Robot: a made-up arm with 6 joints.
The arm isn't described. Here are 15 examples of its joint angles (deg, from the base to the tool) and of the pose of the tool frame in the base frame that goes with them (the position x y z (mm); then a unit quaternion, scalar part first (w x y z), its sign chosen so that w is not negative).
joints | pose
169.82 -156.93 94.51 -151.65 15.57 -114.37 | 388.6 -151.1 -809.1 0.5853 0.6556 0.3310 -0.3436
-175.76 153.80 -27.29 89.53 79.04 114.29 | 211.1 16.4 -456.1 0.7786 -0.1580 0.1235 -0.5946
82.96 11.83 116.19 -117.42 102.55 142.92 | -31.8 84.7 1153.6 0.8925 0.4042 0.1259 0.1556
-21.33 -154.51 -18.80 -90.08 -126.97 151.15 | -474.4 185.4 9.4 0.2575 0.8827 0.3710 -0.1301
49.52 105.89 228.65 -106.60 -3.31 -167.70 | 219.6 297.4 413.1 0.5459 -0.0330 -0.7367 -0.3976
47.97 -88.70 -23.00 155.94 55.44 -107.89 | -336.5 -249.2 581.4 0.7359 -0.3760 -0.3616 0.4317
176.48 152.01 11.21 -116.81 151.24 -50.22 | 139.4 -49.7 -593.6 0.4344 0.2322 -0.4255 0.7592
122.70 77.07 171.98 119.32 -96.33 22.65 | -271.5 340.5 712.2 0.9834 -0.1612 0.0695 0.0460
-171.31 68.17 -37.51 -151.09 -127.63 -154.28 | -342.6 -132.9 -86.5 0.2481 -0.2365 0.0847 -0.9356
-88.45 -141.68 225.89 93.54 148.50 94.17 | 8.1 -92.9 -159.4 0.0747 0.8624 0.4991 -0.0404
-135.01 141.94 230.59 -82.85 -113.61 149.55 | -326.3 -310.2 146.1 0.3284 -0.8225 0.4603 0.0613
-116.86 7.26 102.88 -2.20 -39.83 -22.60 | -94.7 14.4 1153.6 0.5458 -0.2935 -0.3919 -0.6799
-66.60 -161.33 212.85 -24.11 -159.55 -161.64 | 32.6 -284.4 -325.6 0.4584 -0.4365 -0.1378 0.7618
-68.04 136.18 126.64 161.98 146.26 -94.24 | 398.2 -756.2 -322.9 0.5857 0.2588 0.5596 0.5262
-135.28 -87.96 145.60 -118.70 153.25 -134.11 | 672.4 604.4 -168.5 0.2045 -0.4389 -0.3971 -0.7796
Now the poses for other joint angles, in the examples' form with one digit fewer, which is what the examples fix.
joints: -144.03 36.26 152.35 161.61 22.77 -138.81
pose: -36 -133 991 0.095 -0.747 -0.047 -0.657
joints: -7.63 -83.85 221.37 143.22 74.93 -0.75
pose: -241 106 -150 0.370 -0.404 -0.023 0.837
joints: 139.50 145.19 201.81 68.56 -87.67 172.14
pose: -363 354 100 0.213 0.795 0.566 0.047
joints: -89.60 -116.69 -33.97 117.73 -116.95 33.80
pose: 39 528 346 0.172 -0.273 -0.280 0.904
